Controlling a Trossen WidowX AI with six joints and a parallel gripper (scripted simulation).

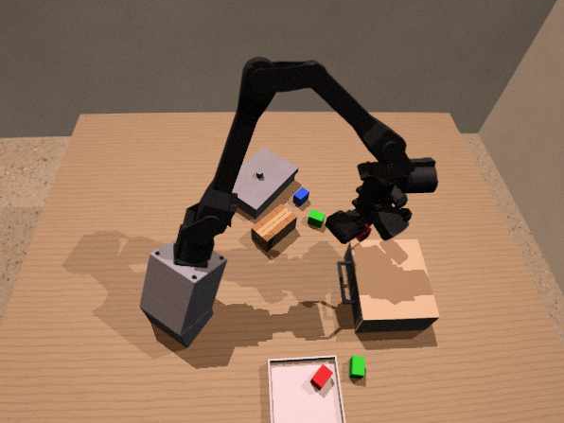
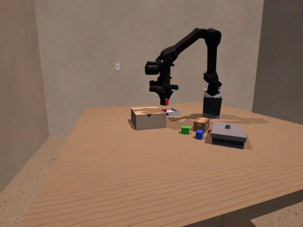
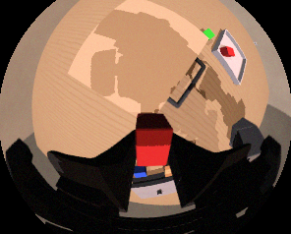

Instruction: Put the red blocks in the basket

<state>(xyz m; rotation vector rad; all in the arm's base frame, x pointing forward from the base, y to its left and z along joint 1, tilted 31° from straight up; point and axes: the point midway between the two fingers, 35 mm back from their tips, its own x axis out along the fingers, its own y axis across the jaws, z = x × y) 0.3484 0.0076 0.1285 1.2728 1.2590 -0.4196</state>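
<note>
My gripper is now 30 cm to the left of the white tray, 16 cm above it and 15 cm past it. The rest, counted from my hand: tan drawer cabinet: 13 cm below, 9 cm to the right, 8 cm ahead; then drawer: 13 cm below, 9 cm to the right, 5 cm ahead; then brown crate: 18 cm behind, 13 cm below, 10 cm to the left.
</note>
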